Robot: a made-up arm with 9 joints. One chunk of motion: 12 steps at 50 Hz.
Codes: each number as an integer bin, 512 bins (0 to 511) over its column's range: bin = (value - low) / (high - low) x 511, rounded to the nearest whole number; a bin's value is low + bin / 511 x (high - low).
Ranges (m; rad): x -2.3..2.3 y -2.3..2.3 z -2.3..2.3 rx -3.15..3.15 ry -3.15..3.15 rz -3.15..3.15
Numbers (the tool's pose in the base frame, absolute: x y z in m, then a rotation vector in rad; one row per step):
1: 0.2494 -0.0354 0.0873 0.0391 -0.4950 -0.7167
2: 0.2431 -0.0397 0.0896 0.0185 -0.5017 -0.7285
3: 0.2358 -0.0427 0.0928 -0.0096 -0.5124 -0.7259
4: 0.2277 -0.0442 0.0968 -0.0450 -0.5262 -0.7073
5: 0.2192 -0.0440 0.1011 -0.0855 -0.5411 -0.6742
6: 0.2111 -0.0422 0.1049 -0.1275 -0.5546 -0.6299
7: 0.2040 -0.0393 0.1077 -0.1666 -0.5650 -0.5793
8: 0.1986 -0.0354 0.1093 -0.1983 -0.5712 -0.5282
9: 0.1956 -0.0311 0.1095 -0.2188 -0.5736 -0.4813
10: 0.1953 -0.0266 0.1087 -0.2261 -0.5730 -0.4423
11: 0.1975 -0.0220 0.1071 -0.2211 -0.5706 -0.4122
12: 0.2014 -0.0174 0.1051 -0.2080 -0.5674 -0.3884
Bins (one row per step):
1: 283 252 265 259 215 197
2: 283 251 265 257 215 196
3: 282 251 266 255 214 197
4: 281 251 266 252 213 198
5: 280 251 267 249 212 201
6: 279 251 267 245 211 204
7: 278 251 267 242 210 209
8: 278 252 268 239 209 213
9: 277 252 268 238 209 216
10: 277 253 268 237 209 220
11: 277 253 267 238 209 222
12: 278 254 267 239 209 224

